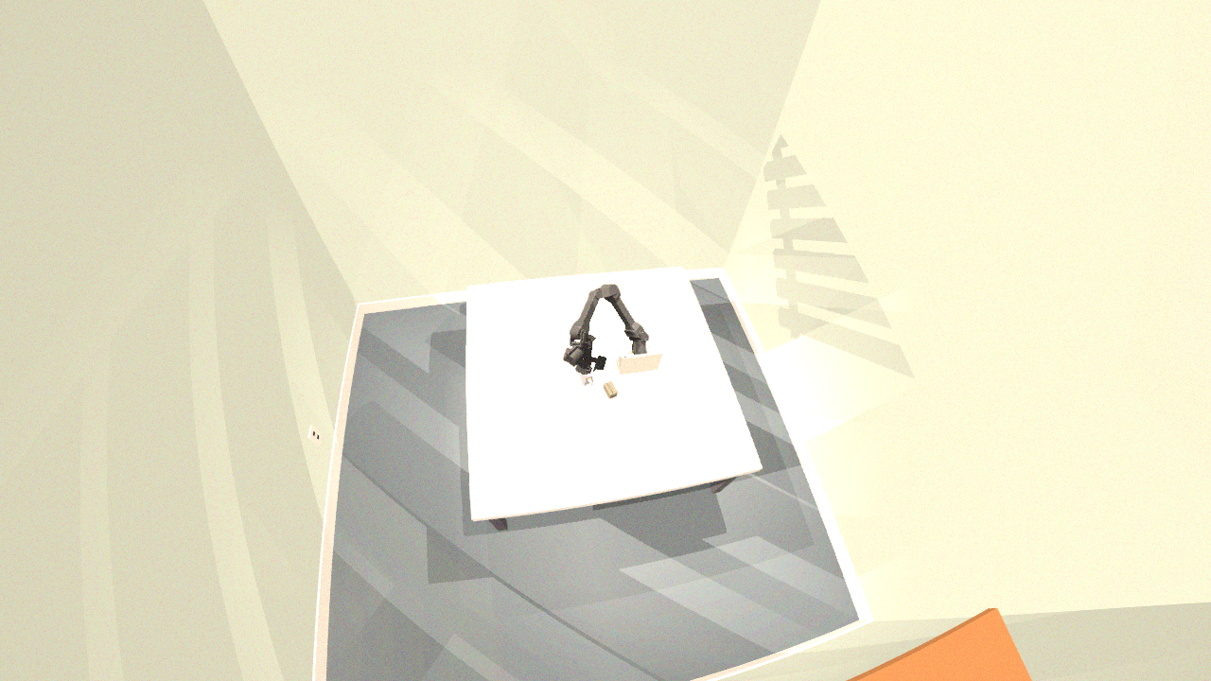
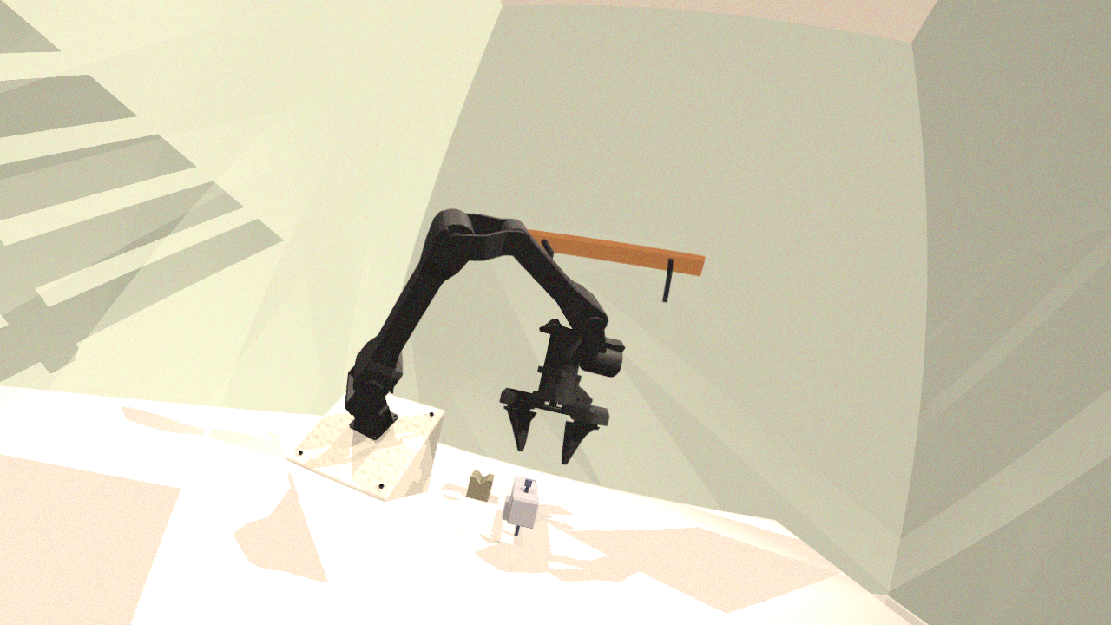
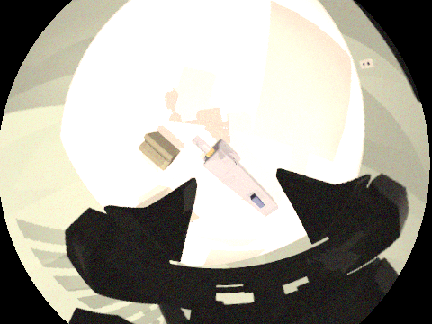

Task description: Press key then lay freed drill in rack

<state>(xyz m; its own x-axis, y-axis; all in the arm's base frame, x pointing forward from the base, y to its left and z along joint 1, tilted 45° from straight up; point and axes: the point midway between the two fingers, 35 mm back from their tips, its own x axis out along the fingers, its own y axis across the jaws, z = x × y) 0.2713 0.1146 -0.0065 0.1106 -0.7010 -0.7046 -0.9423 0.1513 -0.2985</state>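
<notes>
Right now my gripper tip is 6 cm above the drill, 1 cm to the left of it and 1 cm past it. From my gripper tip the other things lie so: light grey box 7 cm below, 6 cm to the right, 1 cm ahead; then rack 12 cm behind, 9 cm below, 7 cm to the left; then small dark key 9 cm to the right, 6 cm below, 2 cm ahead.
</notes>
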